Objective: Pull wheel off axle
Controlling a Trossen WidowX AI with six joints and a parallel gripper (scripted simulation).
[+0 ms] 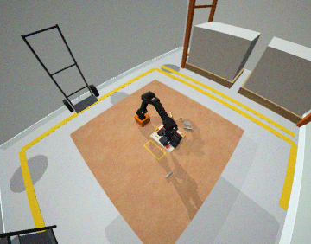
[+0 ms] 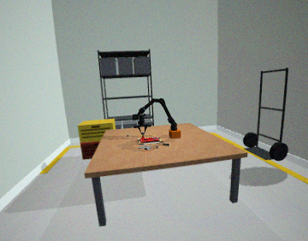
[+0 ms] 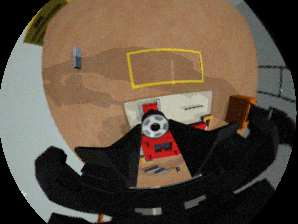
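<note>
The light plate is 70 mm behind my gripper tip, 90 mm to the left of it and 60 mm below it. Round my gripper tip: small wheel right at my gripper tip.
</note>
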